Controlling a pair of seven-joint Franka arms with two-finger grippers.
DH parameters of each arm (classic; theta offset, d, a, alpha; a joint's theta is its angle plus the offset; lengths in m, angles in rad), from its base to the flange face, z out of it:
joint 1: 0 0.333 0 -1.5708
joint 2: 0 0 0 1.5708
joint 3: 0 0.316 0.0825 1.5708
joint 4: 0 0 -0.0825 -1.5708
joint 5: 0 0.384 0 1.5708
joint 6: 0 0 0.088 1.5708
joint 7: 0 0.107 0 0
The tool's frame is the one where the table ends.
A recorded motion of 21 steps. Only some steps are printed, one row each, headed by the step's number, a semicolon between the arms.
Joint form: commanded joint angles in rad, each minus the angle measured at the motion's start. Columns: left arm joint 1, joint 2, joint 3, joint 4, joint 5, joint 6, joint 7; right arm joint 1, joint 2, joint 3, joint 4, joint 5, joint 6, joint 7.
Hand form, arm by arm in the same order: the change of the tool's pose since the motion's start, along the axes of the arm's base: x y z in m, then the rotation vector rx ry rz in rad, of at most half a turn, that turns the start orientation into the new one. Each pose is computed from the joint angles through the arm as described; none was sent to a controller.
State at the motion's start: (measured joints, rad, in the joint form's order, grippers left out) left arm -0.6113 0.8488 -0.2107 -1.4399 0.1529 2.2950 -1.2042; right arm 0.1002 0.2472 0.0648 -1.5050 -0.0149 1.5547 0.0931
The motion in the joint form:
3: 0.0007 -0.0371 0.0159 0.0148 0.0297 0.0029 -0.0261; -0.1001 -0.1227 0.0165 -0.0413 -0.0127 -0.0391 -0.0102
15: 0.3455 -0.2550 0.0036 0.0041 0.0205 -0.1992 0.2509; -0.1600 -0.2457 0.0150 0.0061 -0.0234 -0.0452 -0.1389
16: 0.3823 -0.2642 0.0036 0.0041 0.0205 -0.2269 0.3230; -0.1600 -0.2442 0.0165 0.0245 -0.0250 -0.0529 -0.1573
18: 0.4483 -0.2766 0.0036 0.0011 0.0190 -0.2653 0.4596; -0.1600 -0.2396 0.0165 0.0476 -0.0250 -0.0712 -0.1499
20: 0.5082 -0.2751 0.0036 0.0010 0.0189 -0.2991 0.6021; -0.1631 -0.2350 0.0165 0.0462 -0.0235 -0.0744 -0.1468
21: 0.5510 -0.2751 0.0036 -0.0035 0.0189 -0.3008 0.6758; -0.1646 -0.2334 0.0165 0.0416 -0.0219 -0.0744 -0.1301
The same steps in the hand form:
3: 0.0148 0.0026 0.0321 -0.0094 -0.0661 0.0212; -0.0274 -0.0539 0.0518 -0.0114 -0.0439 -0.0718
15: 0.1405 0.2137 0.1659 0.0410 -0.0994 0.0867; -0.0585 -0.0888 0.1429 -0.0073 -0.2046 -0.0056
16: 0.1483 0.2396 0.1698 0.0567 -0.0851 0.0516; -0.0590 -0.0883 0.1500 -0.0068 -0.2132 0.0139
18: 0.1601 0.2858 0.1736 0.0765 -0.0590 -0.0184; -0.0597 -0.0885 0.1565 -0.0071 -0.2137 0.0058
20: 0.1690 0.3281 0.1695 0.0904 -0.0238 -0.1012; -0.0585 -0.0901 0.1531 -0.0060 -0.2045 -0.0005
21: 0.1750 0.3576 0.1672 0.0918 -0.0160 -0.1329; -0.0579 -0.0908 0.1501 -0.0061 -0.1989 -0.0186

